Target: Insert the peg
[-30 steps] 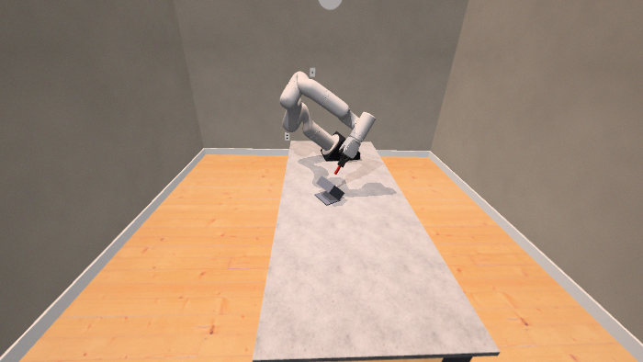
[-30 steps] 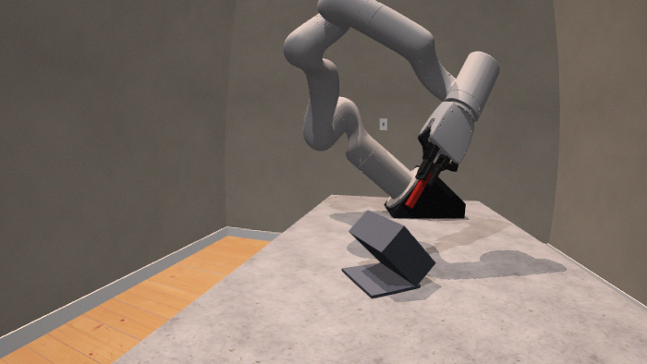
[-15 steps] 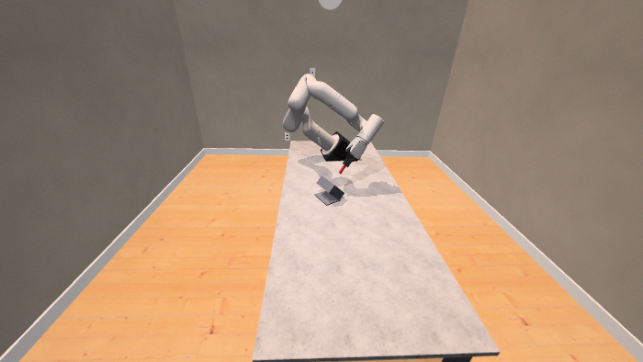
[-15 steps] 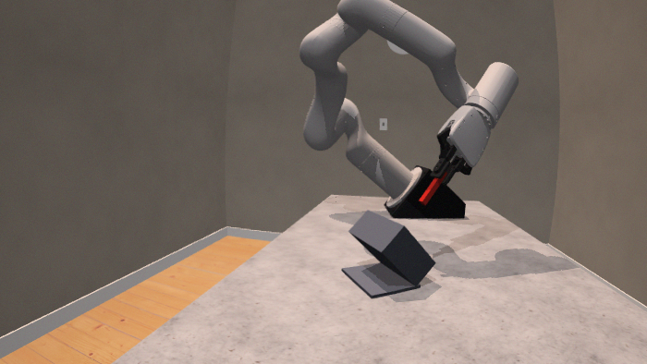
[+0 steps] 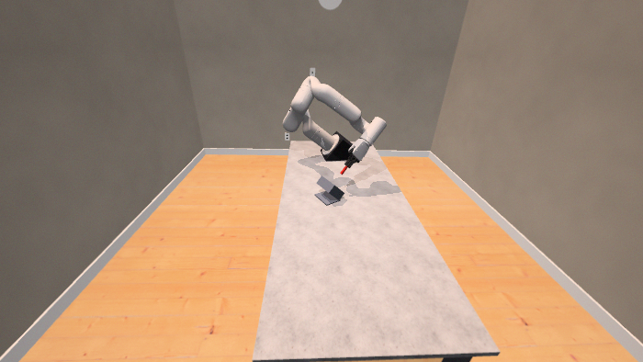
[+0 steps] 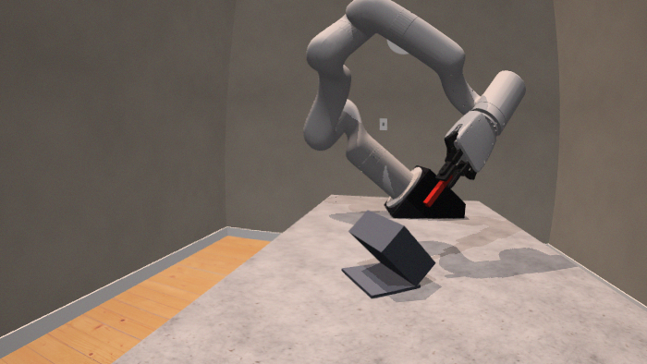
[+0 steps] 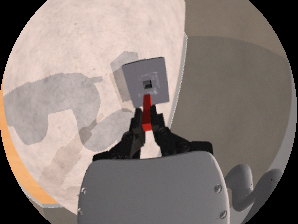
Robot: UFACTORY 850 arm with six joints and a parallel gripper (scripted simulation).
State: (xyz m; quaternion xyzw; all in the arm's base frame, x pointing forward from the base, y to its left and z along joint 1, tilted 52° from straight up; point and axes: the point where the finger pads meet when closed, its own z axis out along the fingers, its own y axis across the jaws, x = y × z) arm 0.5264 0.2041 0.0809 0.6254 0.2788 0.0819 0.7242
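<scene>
Now: the dark base plate 8 cm ahead of my hand, 12 cm to the right of it and 19 cm below it. From my hand the other things lie so: red peg: 1 cm ahead, 2 cm to the right, 3 cm below.
</scene>
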